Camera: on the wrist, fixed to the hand. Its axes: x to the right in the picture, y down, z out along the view.
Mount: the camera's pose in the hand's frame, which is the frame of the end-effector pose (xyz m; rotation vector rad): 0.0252 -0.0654 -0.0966 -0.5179 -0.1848 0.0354
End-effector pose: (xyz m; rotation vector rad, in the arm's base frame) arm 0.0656 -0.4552 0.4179 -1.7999 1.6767 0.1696
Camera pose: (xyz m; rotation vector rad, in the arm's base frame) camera 0.0980 -0.5314 0.5039 -2.0412 1.6281 0.8248
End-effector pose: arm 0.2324 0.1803 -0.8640 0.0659 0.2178 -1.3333
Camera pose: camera 0.1630 0.1573 -0.9583 -0.4856 0.3958 -1.2046
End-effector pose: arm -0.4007 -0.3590 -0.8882 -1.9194 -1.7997 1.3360
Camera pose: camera -0.3826 -0.2801 -0.8005 1.7851 2.0163 -0.9815
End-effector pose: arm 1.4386 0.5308 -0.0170 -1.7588 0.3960 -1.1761
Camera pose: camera 1.3545 0.4950 0.0598 -2.2727 0.6598 -0.9242
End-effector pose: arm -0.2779 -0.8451 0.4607 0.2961 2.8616 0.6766
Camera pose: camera -0.3337 -0.9372 0.5123 0.3073 2.4031 1.2820
